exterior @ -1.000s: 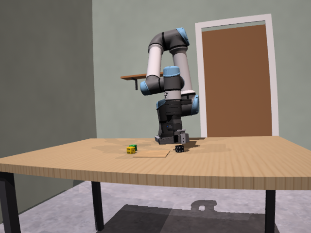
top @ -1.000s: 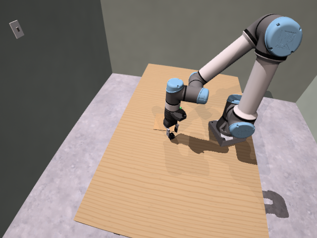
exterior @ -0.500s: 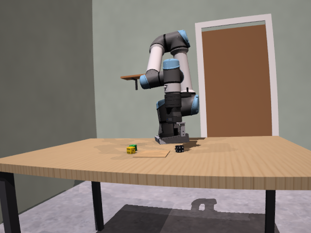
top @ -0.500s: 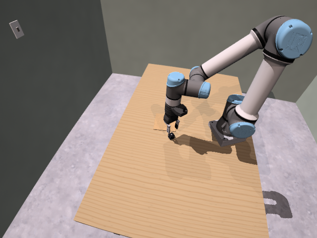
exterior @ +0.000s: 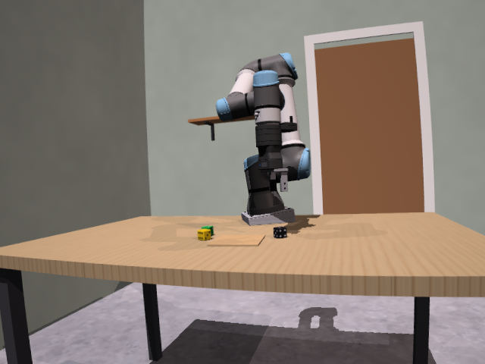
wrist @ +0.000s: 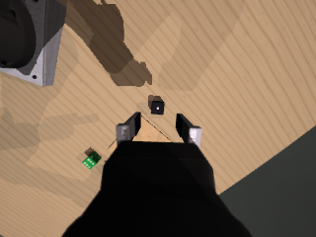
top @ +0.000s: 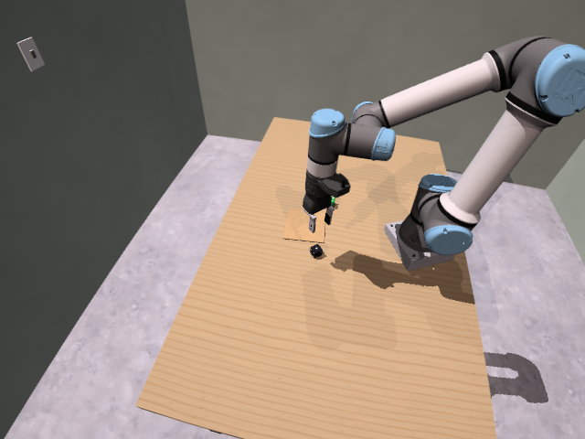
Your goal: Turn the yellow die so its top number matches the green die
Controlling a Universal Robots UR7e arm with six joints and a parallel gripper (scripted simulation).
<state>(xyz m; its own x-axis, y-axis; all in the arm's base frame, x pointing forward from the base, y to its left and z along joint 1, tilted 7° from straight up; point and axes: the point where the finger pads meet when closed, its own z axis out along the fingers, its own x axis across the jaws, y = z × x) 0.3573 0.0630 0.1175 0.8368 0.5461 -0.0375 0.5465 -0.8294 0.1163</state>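
My hand is 23 cm to the left of the yellow die and 14 cm above it. The rest, counted from my hand: tan mat (3 cm ahead, 12 cm to the right, 15 cm below); then green die (7 cm behind, 23 cm to the right, 14 cm below); then black die (14 cm below).
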